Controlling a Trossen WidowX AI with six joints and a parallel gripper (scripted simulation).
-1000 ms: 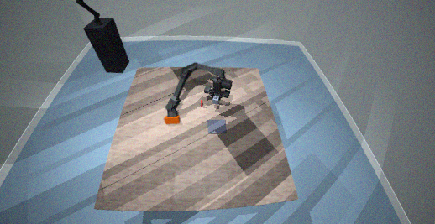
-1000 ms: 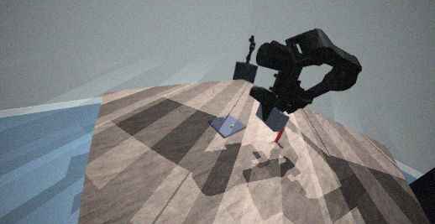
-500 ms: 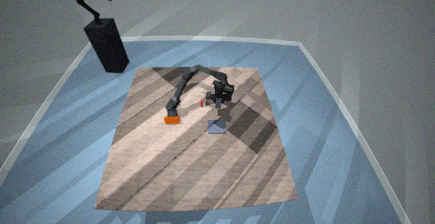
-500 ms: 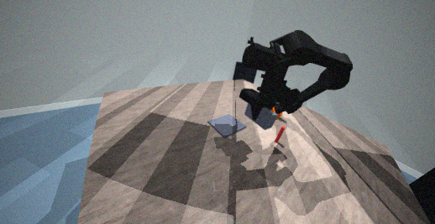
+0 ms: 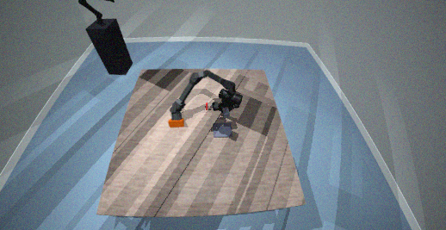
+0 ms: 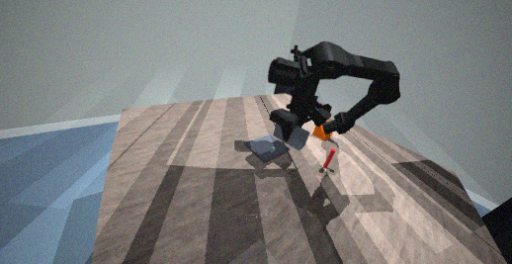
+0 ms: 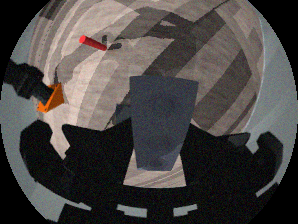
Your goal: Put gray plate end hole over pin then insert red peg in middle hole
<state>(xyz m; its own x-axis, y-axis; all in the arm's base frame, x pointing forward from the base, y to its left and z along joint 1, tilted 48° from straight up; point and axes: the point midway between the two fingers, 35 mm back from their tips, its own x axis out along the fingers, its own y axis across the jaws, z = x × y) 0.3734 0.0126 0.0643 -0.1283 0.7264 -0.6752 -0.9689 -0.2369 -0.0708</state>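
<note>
Right now the base is 10 mm behind my gripper tip, 80 mm to the right of it and 100 mm below it. The rest, counted from my gripper tip: gray plate 30 mm above; red peg 150 mm behind, 90 mm to the left, 70 mm below.
</note>
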